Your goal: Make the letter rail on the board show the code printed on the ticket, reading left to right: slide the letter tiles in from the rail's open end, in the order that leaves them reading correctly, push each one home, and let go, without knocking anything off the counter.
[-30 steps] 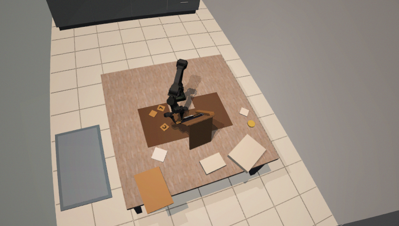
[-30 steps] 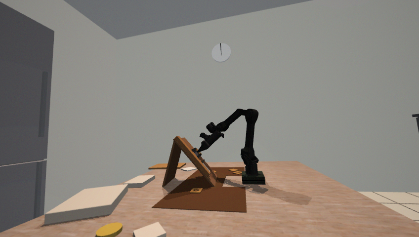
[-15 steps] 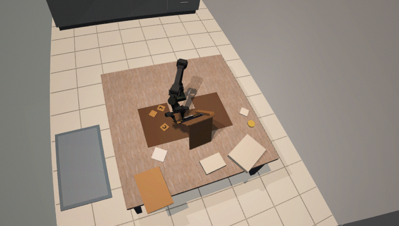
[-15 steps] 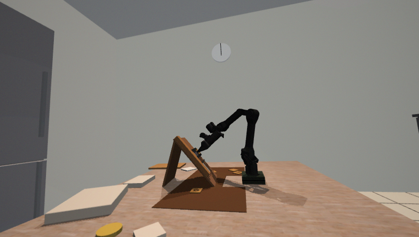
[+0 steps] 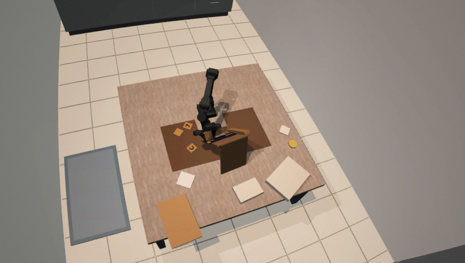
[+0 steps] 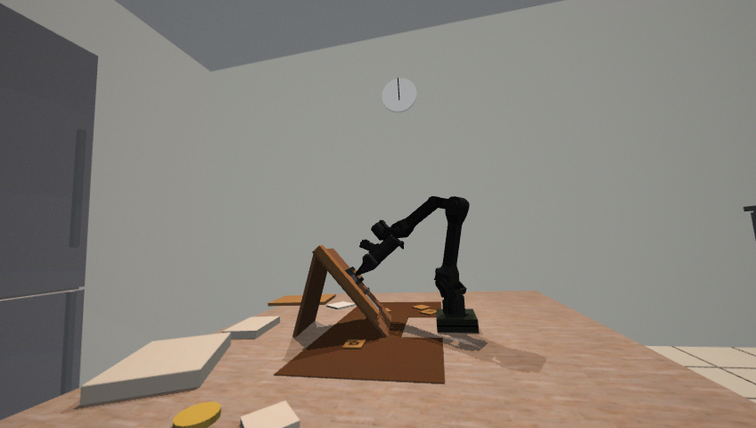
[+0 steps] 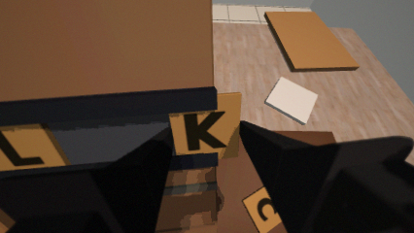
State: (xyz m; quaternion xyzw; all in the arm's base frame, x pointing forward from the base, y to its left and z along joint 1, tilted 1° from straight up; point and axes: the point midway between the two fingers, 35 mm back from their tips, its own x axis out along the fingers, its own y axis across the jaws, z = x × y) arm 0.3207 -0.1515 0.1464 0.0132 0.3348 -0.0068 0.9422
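The white ticket is 120 mm to the left of my gripper tip, 90 mm below it and 60 mm behind it. The rest, counted from my gripper tip: c tile 170 mm below, 90 mm to the right, 90 mm behind; cream slab 370 mm ahead, 160 mm below, 110 mm to the left; orange panel 390 mm to the right, 350 mm ahead, 160 mm below.
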